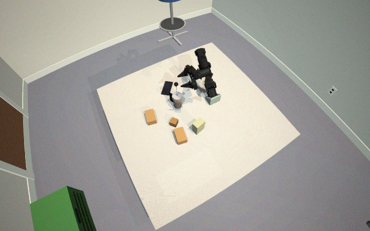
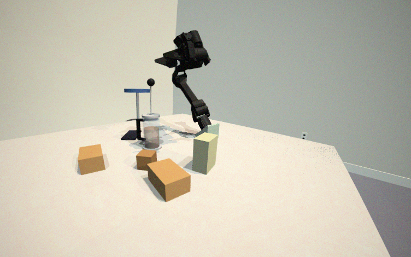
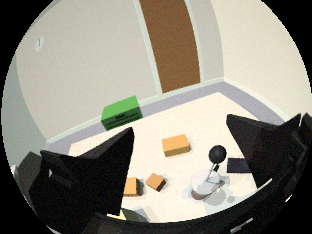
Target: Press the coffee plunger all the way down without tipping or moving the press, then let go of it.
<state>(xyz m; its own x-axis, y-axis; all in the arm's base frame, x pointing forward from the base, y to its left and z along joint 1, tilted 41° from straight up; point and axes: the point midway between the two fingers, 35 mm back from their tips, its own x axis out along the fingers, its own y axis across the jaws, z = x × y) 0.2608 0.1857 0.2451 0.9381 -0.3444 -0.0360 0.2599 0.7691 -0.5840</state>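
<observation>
Right now the coffee press is 7 cm to the right of my gripper tip and 22 cm below it.
</observation>
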